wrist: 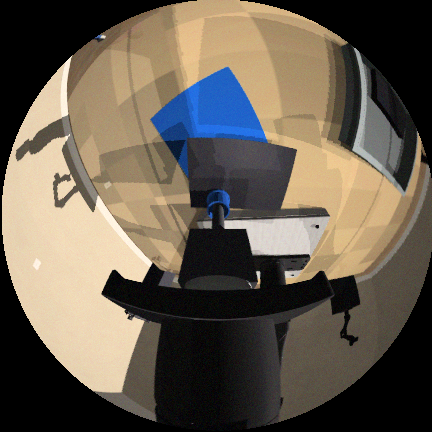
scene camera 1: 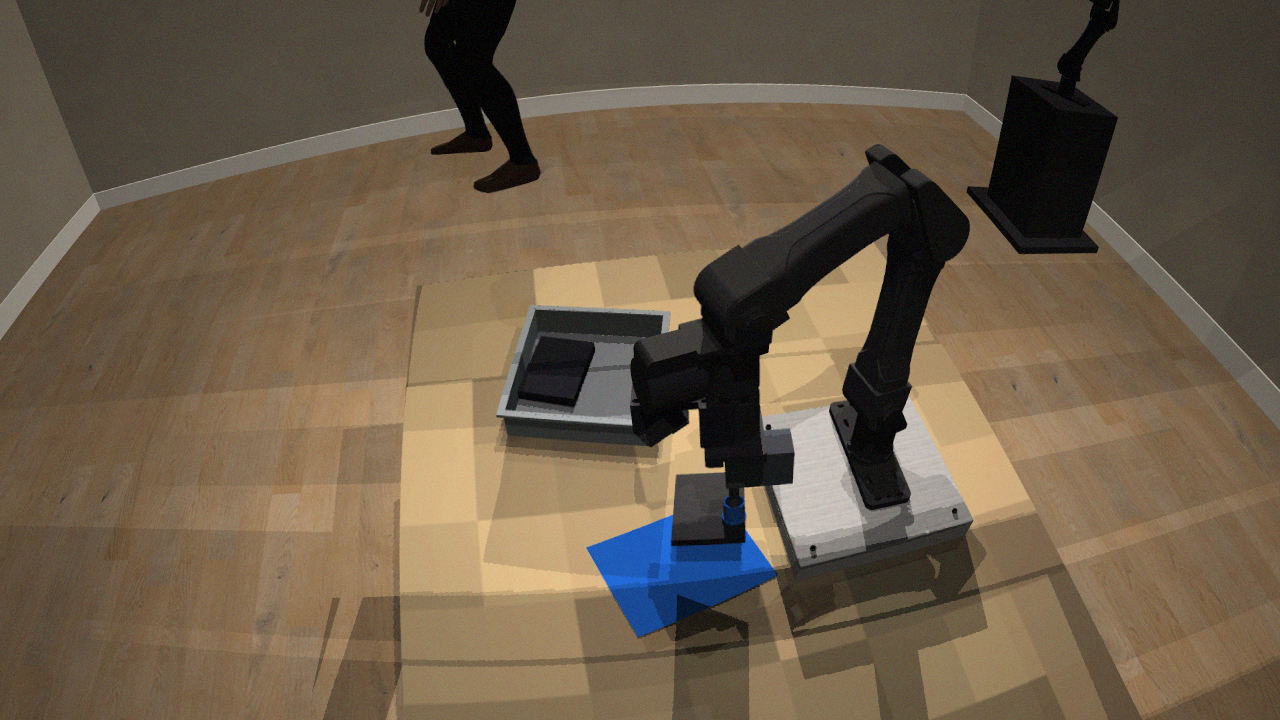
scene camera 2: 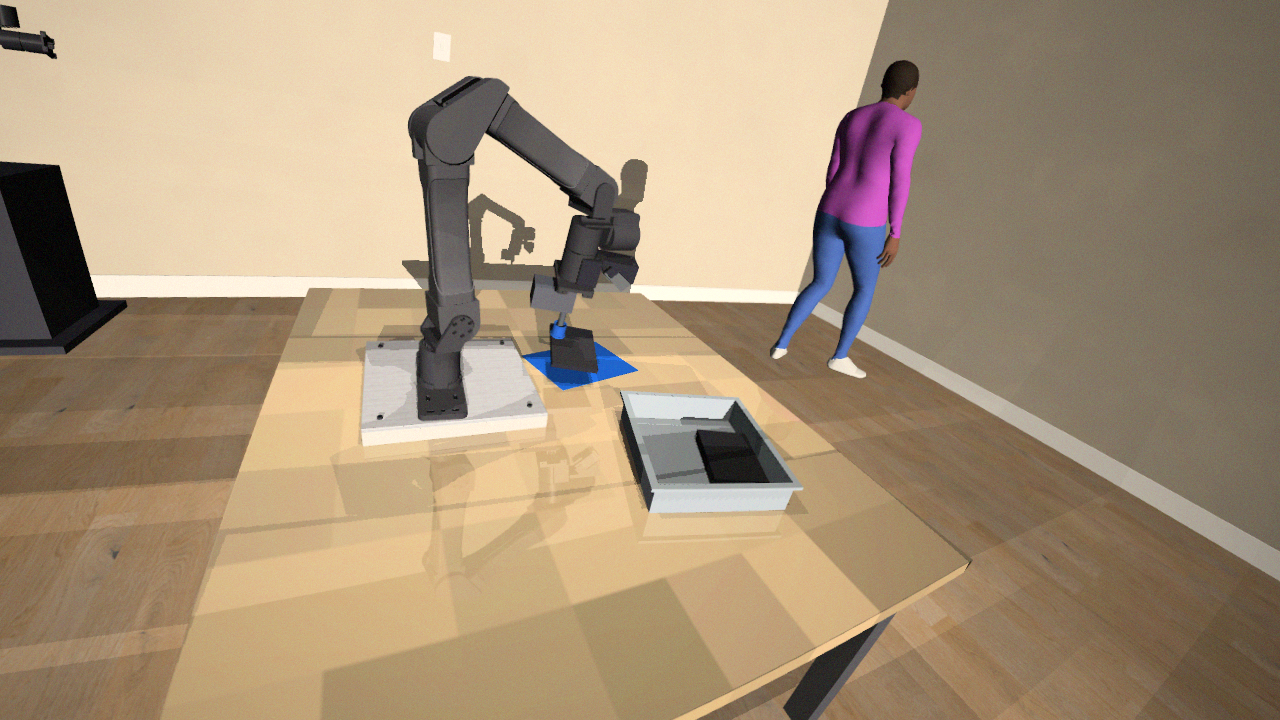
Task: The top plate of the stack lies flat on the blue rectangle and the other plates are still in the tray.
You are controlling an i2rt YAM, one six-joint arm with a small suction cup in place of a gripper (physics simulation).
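Frame: origin at the arm's base, x ahead, y left, z up, level; centimetres.
Seen in the pictures: hand, its tool point: (wrist: 217,195) (scene camera 1: 734,523) (scene camera 2: 556,338); arm's base, origin of its link: (wrist: 270,261) (scene camera 1: 868,453) (scene camera 2: 439,384).
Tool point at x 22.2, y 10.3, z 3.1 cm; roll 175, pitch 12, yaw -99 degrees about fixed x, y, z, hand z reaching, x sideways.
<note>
Offsets run from my tool point to a thing's top centre. "*": to the spot under its first point. Level surfaces: height alone.
My suction cup (scene camera 1: 733,517) (scene camera 2: 557,331) (wrist: 218,201) holds a dark plate {dx +2.5, dy -3.2, dz +1.9 cm} (scene camera 1: 696,508) (scene camera 2: 573,351) (wrist: 242,170) near one corner. The plate hangs low over part of the blue rectangle {* dx +13.4, dy +2.2, dz -6.2 cm} (scene camera 1: 626,577) (scene camera 2: 614,366) (wrist: 220,100), towards its side by the robot base, and looks tilted in the scene camera 2 view. A gap shows between the plate and the rectangle. The remaining dark plate stack {dx +19.7, dy -35.2, dz -4.0 cm} (scene camera 1: 556,369) (scene camera 2: 732,457) (wrist: 391,102) lies in the grey tray {dx +15.0, dy -32.8, dz -1.2 cm} (scene camera 1: 572,430) (scene camera 2: 720,499); how many plates it holds cannot be told.
The white base block (scene camera 1: 805,537) (scene camera 2: 456,429) (wrist: 300,230) stands close beside the blue rectangle. The tray is on the other side of the held plate, on the wooden table {dz -6.2 cm} (scene camera 2: 402,644). A person (scene camera 2: 868,170) stands on the floor beyond the table.
</note>
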